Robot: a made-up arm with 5 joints.
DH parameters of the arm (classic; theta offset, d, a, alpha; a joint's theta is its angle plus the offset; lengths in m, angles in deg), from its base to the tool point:
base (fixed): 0.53 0 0.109 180
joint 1: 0.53 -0.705 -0.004 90
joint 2: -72.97 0 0.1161 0
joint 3: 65.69 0 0.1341 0
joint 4: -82.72 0.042 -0.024 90
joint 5: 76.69 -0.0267 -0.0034 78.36
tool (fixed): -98.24 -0.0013 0 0
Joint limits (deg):
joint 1: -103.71..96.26
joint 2: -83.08..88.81
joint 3: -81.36..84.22
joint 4: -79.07..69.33
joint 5: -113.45..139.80
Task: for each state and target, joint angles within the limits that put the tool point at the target. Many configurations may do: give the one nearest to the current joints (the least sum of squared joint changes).
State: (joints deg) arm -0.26 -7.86 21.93 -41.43 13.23
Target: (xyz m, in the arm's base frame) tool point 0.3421 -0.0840 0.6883
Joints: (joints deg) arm 28.99 40.19 -5.68 -48.34 11.75
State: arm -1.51 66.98 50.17 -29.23 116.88
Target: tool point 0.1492 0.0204 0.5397
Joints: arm 40.94 85.55 42.43 -32.09 107.75
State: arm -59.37 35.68 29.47 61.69 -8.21
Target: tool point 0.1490 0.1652 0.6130
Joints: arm -62.87 56.84 -0.13 42.51 -7.27
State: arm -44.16 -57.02 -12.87 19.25 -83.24
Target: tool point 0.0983 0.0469 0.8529
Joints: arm -35.87 -70.51 27.55 36.79 -79.82
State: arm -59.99 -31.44 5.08 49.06 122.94
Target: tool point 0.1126 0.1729 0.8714
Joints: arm -74.66 -1.65 -24.37 23.48 123.86
